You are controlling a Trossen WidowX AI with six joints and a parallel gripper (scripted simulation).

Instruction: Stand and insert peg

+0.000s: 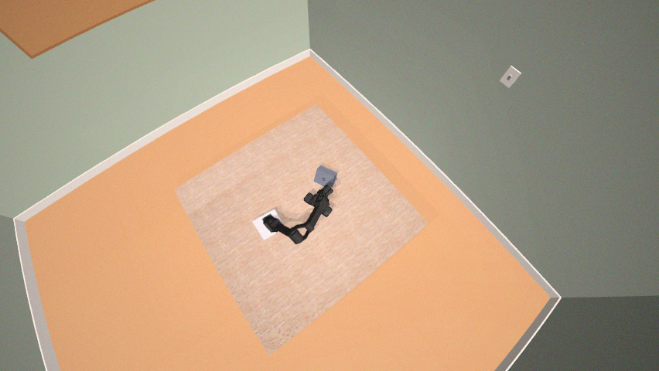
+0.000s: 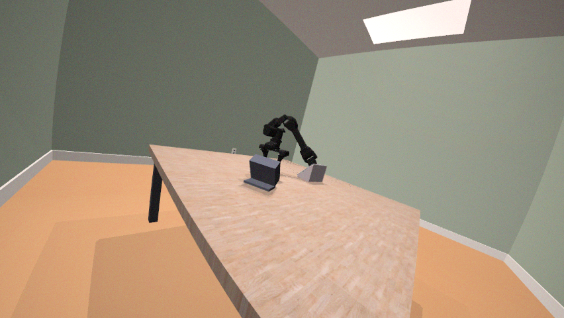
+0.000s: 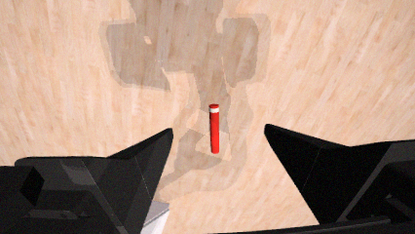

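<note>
Now: gripper tip 60 mm above the peg and 10 mm past it. Also, from my gripper tip: flat foot plate (180 mm to the left, 180 mm ahead, 60 mm below); then panel (170 mm to the left, 160 mm ahead).
</note>
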